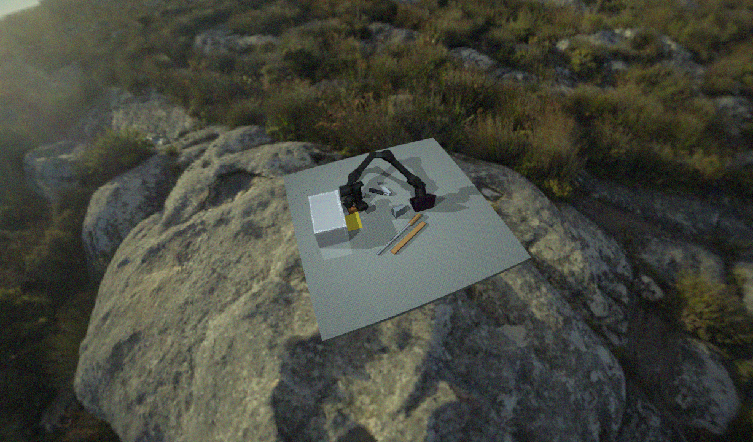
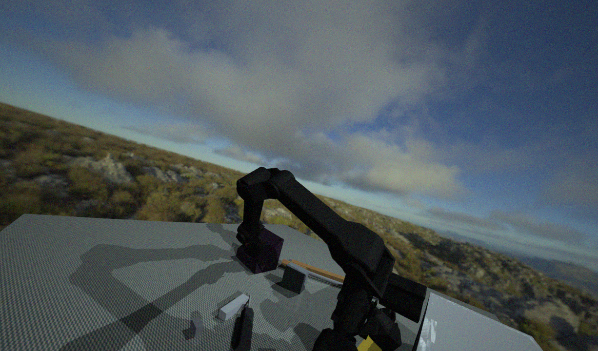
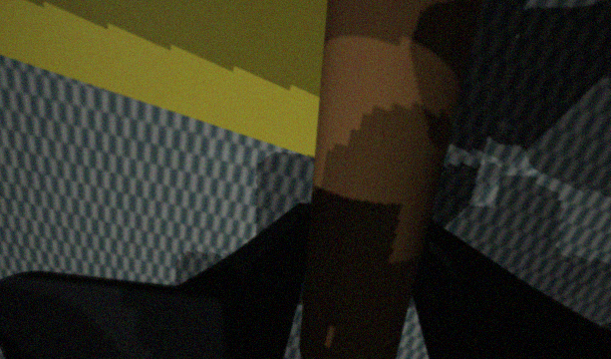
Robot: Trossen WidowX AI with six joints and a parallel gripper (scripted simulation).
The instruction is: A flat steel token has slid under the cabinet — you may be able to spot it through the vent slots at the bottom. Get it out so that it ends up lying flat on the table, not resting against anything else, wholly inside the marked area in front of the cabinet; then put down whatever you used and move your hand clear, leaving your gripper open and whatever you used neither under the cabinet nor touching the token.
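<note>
Now: the grey bar 240 mm behind my gripper tip and 70 mm to the right of it. Also, from my gripper tip: grey block 220 mm behind, 150 mm to the left, 20 mm above; then small grey cube 220 mm behind, 160 mm to the right; then wooden stick 350 mm to the left, 190 mm behind.
</note>
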